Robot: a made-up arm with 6 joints.
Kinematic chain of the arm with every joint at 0, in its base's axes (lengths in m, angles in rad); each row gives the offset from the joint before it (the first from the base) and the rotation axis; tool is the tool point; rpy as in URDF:
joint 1: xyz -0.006 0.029 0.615 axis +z
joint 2: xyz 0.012 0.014 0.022 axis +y
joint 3: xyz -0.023 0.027 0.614 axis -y
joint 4: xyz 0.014 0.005 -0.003 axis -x
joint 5: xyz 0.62 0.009 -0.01 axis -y
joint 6: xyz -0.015 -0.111 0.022 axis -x
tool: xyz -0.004 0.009 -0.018 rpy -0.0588 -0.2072 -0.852
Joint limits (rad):
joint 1: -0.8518..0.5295
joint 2: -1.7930..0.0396
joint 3: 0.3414..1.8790
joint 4: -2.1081..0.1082
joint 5: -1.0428..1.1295
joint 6: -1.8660..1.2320
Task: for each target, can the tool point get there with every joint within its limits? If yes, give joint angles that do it. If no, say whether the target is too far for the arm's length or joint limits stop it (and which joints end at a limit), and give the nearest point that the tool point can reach.
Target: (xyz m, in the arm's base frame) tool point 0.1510 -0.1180 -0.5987
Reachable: no: joint limits stop it (at a limit: joint 1, joint 2, joint 3, joint 4, joint 6) | nearest point -0.9329 -0.5576 0.1402 | short by 1.383 m
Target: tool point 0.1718 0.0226 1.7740
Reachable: yes | joints -0.4996 -0.2024 1.0014 -1.8318 0.8045 -0.8038
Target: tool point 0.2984 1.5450 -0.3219
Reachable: no: too far | nearest point -0.6784 0.9822 0.2315 | short by 1.256 m
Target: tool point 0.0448 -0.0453 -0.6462
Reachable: no: joint limits stop it (at a limit: joint 1, joint 2, joint 3, joint 4, joint 6) | nearest point -0.9340 -0.5581 0.1384 | short by 1.355 m
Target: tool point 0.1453 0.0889 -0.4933
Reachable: no: joint limits stop it (at a limit: joint 1, joint 2, joint 3, joint 4, joint 6) | nearest point -0.7561 0.8279 0.1419 | short by 1.327 m
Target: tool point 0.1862 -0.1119 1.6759
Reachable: yes | joints -0.6924 -0.2811 0.6773 -1.1858 0.1604 -0.6724
